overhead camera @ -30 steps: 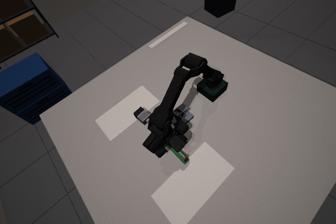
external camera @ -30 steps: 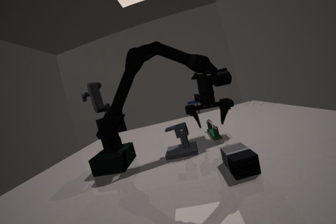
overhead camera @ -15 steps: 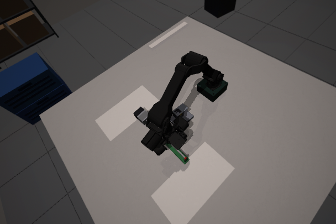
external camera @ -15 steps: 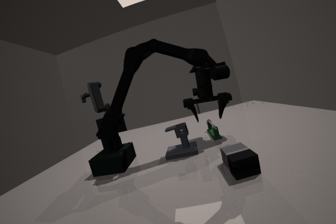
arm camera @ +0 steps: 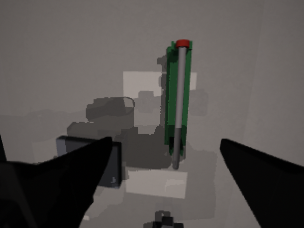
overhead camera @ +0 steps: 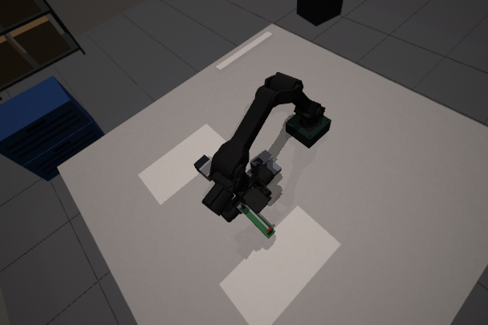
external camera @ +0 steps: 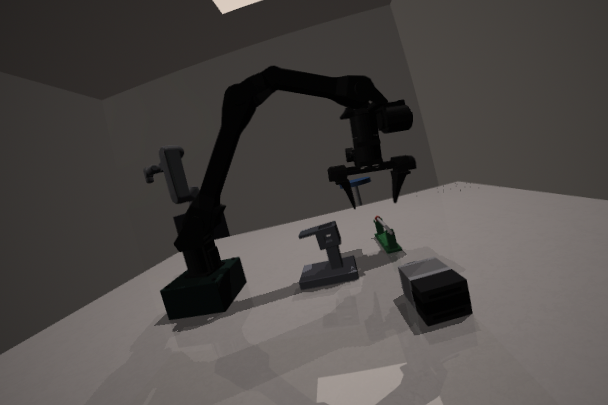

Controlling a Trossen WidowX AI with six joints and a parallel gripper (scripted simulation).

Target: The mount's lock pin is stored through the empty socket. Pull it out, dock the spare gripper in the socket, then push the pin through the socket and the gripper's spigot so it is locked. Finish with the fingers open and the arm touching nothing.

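My gripper tip is 6 cm short of the spare gripper, 22 cm to the left of it and 8 cm above it. Also, from my gripper tip: green stand (1 cm ahead, 3 cm to the left, 7 cm below); grey mount (10 cm behind, 11 cm to the right, 5 cm below).
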